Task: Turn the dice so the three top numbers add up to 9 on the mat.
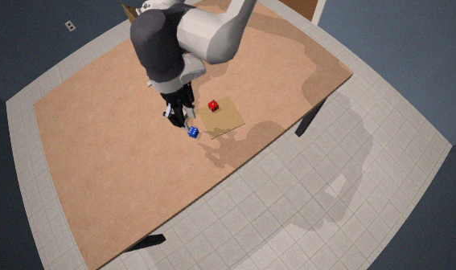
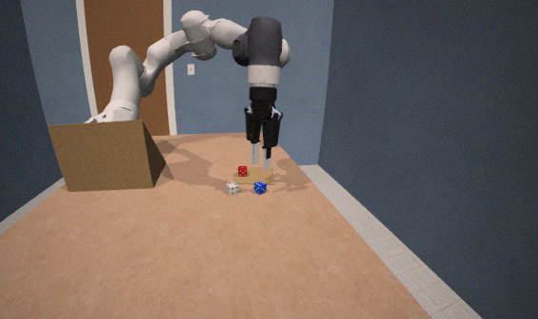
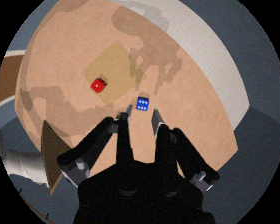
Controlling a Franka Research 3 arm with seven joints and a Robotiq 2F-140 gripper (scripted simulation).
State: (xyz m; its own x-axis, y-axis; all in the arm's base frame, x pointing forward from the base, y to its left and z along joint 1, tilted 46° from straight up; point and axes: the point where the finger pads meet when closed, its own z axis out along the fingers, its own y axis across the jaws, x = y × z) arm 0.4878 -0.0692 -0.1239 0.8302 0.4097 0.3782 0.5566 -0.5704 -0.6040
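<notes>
My hand is 11 cm above the blue die. Also, from my hand: white die (11 cm below, 9 cm behind, 1 cm to the left); then tan mat (12 cm to the left, 12 cm below); then red die (12 cm to the left, 10 cm below, 4 cm behind).
</notes>
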